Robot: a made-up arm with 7 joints.
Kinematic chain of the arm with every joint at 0, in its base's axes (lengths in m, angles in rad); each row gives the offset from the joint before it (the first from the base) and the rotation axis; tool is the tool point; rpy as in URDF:
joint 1: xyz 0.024 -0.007 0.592 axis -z
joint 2: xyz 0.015 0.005 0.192 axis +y
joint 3: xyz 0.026 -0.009 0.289 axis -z
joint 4: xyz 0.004 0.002 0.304 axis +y
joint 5: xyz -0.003 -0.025 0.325 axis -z
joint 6: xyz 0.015 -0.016 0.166 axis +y
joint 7: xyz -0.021 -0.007 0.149 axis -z
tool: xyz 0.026 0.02 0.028 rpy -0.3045 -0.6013 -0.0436
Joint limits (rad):
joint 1: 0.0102..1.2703
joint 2: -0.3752..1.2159
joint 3: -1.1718..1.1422
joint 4: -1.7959..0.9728
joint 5: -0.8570..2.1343
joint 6: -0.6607..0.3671
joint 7: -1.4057..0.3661
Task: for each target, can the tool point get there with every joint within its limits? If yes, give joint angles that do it. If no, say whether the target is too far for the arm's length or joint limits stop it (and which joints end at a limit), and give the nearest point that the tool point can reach.
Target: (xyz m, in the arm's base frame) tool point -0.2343 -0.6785 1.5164
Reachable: yes | joints 1.0892 0.9172 -0.9959 -1.2489 1.6026 0.0148 -1.0156
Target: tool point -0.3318 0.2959 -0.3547
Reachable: no: joint limits stop it (at a limit: joint 2, joint 4, joint 6, joint 7) | nearest point -0.4374 0.3858 0.8993 | short by 1.262 m
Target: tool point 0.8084 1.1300 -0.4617
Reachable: no: too far | nearest point 1.0448 0.3536 0.6385 | short by 1.367 m
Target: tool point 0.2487 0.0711 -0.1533
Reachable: no: joint limits stop it (at a limit: joint 1, joint 2, joint 4, joint 6, joint 7) | nearest point 1.0871 0.0319 0.5154 | short by 1.073 m
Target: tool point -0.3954 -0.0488 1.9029
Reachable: yes | joints 0.6935 -0.1055 -0.9508 -0.5710 0.9289 -0.0664 -1.2589
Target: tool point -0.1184 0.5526 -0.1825
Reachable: no: joint limits stop it (at a limit: joint 1, joint 2, joint 4, joint 6, joint 7) | nearest point -0.1397 0.5764 0.8994 | short by 1.082 m
